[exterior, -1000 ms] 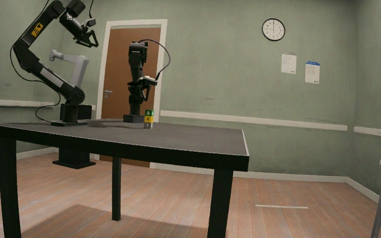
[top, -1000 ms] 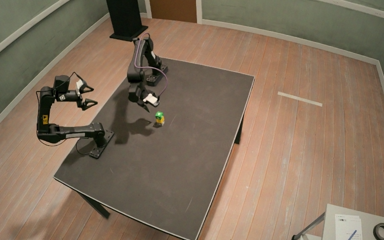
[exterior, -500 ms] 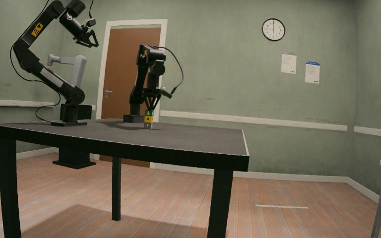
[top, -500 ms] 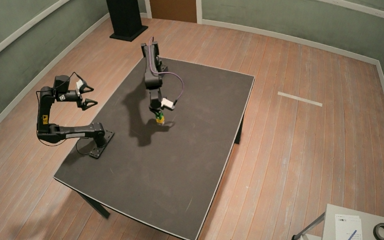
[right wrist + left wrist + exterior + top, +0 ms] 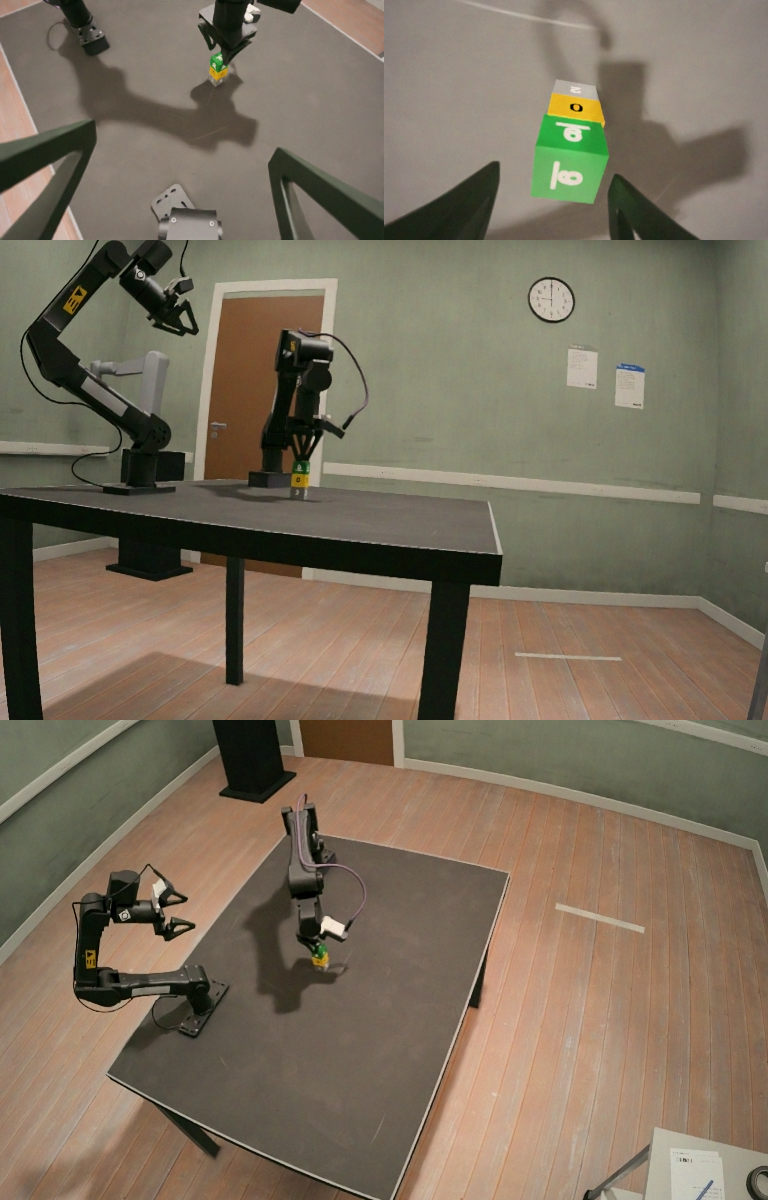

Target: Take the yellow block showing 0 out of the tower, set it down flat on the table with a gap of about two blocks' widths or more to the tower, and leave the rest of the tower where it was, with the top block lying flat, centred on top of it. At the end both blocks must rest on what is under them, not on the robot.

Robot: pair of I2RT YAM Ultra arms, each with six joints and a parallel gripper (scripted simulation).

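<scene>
Right now the green block is 2 cm below my left hand. Round my left hand: yellow block (1 cm to the right, 5 cm below).
Now: the yellow block 21 cm ahead of my right hand, 22 cm to the left of it and 31 cm below it. Round my right hand: green block: 21 cm ahead, 22 cm to the left, 28 cm below.
</scene>
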